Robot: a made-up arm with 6 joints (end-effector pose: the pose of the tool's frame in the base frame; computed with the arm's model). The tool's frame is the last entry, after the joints. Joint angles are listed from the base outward.
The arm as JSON. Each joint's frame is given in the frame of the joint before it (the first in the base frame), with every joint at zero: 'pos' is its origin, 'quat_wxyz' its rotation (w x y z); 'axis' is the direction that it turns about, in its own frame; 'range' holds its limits. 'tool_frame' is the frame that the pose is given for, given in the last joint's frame.
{
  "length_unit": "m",
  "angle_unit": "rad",
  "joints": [
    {
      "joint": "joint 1",
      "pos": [
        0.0,
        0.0,
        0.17
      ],
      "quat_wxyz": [
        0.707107,
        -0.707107,
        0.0,
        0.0
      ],
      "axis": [
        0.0,
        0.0,
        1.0
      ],
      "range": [
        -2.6,
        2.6
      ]
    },
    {
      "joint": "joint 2",
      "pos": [
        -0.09,
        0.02,
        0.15
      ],
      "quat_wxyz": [
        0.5,
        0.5,
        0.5,
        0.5
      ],
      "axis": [
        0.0,
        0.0,
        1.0
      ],
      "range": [
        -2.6,
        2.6
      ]
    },
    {
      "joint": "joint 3",
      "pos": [
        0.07,
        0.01,
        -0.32
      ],
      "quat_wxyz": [
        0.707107,
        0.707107,
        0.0,
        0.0
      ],
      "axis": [
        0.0,
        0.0,
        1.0
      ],
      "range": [
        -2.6,
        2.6
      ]
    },
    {
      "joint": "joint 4",
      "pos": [
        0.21,
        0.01,
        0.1
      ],
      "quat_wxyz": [
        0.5,
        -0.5,
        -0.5,
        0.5
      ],
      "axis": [
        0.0,
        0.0,
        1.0
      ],
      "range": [
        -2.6,
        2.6
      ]
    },
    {
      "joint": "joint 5",
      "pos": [
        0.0,
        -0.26,
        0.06
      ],
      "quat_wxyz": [
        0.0,
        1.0,
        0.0,
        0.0
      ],
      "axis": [
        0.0,
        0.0,
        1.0
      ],
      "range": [
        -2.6,
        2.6
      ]
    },
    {
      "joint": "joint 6",
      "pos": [
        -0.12,
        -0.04,
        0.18
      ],
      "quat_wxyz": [
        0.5,
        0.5,
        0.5,
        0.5
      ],
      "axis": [
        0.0,
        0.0,
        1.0
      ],
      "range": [
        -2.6,
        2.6
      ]
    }
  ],
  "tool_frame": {
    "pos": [
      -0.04,
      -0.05,
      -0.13
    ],
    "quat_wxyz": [
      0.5,
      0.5,
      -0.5,
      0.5
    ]
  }
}
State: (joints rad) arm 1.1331 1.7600 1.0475 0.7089 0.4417 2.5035
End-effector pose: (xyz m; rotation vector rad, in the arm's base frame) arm -0.3601 0.5069 0.1539 -2.3404 1.6704 0.4886
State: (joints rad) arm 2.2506 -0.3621 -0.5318 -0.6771 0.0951 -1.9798
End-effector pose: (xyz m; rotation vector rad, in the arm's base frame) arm 0.3488 -0.0056 0.9811 1.1776 -1.1202 -2.0008
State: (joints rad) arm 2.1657 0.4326 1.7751 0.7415 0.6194 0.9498
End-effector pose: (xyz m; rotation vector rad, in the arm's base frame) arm -0.1019 -0.0797 0.4007 0.7859 0.2266 -0.4404
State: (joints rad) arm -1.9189 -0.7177 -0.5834 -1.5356 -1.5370 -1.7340
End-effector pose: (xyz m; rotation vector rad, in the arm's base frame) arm 0.4393 0.0653 -0.7719 -1.6061 -0.3082 -1.6696
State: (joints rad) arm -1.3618 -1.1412 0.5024 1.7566 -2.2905 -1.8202
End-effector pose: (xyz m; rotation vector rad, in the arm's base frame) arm 0.2247 0.0378 0.3224 0.5978 -0.0484 -2.4154
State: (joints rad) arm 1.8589 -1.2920 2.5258 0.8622 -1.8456 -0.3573
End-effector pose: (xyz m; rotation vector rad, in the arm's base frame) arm 0.6609 0.4109 0.5585 0.3142 1.4087 -1.9704
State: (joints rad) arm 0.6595 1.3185 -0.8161 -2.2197 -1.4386 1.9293
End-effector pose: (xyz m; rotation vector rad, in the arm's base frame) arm -0.5900 0.2058 0.8822 2.0646 0.8246 -2.1604
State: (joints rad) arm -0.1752 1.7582 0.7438 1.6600 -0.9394 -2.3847
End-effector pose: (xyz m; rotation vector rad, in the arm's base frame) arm 0.2341 0.2414 -0.0338 -1.0967 -2.2622 -1.6610
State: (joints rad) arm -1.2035 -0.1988 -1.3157 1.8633 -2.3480 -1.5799
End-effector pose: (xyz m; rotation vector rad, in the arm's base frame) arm 0.3686 0.1883 -0.6715 -0.9418 1.7469 -1.7222
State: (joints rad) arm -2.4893 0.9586 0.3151 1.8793 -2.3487 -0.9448
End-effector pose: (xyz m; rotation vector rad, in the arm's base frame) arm -0.0921 0.4412 0.2741 1.2391 -0.6009 -0.1036
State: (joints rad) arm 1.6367 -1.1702 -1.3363 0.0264 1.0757 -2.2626
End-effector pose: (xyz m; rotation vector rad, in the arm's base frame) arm 0.0918 0.0152 0.9720 1.0242 -0.3409 -0.9110
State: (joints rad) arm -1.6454 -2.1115 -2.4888 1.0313 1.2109 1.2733
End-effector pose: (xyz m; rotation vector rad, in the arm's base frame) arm -0.0065 0.3752 -0.4007 1.6326 -0.8597 -2.3671
